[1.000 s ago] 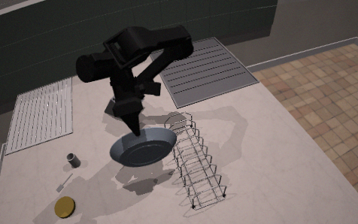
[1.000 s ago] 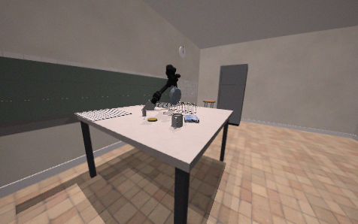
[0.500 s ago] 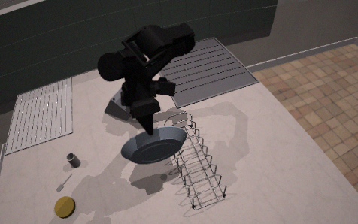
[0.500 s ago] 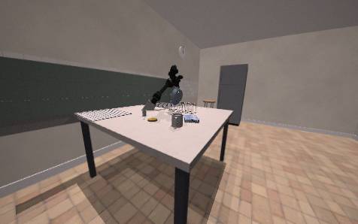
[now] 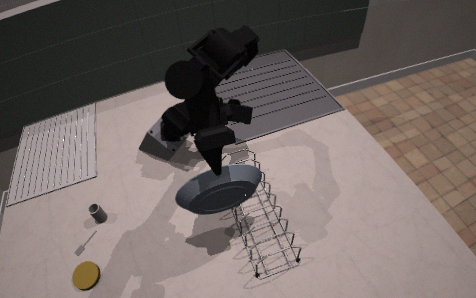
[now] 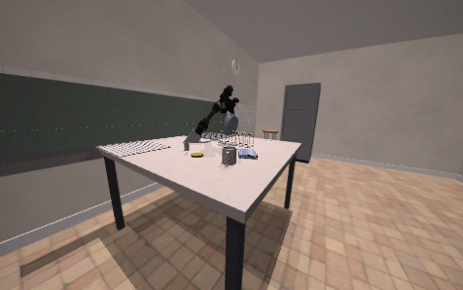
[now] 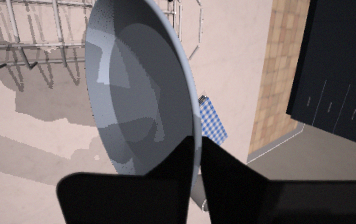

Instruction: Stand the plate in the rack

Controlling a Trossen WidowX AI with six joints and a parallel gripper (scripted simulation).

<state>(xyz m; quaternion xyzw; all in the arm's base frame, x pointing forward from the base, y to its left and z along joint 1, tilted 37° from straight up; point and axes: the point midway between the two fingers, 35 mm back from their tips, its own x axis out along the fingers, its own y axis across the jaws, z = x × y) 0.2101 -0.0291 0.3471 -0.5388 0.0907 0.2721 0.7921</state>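
My hand is 1 cm short of the plate and 12 cm above it. Round my hand: small spatula: 1 cm ahead, 42 cm to the right, 30 cm below; then mug: 33 cm ahead, 33 cm to the right, 26 cm below; then yellow disc: 10 cm ahead, 40 cm to the right, 29 cm below.
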